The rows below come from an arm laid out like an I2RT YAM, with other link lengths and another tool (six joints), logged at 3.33 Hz.
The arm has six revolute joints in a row. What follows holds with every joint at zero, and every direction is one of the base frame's.
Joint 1 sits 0.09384 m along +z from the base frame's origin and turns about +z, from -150 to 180 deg.
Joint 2 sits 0.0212 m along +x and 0.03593 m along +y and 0.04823 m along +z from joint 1 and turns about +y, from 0 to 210 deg.
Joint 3 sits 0.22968 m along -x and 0.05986 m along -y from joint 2 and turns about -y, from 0 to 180 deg.
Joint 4 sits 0.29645 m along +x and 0.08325 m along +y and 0.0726 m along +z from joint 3 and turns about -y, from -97 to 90 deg.
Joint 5 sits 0.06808 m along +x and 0.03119 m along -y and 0.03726 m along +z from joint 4 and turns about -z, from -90 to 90 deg.
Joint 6 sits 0.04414 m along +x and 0.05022 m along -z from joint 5 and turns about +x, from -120 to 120 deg.
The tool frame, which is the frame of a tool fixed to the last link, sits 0.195 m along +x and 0.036 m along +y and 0.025 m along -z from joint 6; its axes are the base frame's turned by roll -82.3, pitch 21.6 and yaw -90 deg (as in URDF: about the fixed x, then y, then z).
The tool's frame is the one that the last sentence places.
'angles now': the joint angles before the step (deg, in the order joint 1, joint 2, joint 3, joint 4, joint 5, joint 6). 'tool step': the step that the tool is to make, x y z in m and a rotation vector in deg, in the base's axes. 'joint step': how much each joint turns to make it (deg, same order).
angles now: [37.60, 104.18, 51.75, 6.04, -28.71, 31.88]
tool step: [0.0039, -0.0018, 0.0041, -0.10, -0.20, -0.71]
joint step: [-0.28, -0.83, 0.01, -0.64, 0.44, 0.20]
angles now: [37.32, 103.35, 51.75, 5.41, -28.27, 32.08]
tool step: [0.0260, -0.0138, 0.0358, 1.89, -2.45, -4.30]
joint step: [-2.70, -6.49, -1.63, -1.15, 1.08, 1.34]
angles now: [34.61, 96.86, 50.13, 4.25, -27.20, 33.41]
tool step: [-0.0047, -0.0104, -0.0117, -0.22, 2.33, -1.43]
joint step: [-0.85, -0.45, -2.45, 0.58, -0.35, 1.37]
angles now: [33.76, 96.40, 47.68, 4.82, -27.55, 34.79]
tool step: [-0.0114, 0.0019, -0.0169, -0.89, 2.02, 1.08]
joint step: [0.76, 2.38, 0.04, 0.21, -0.51, 0.06]
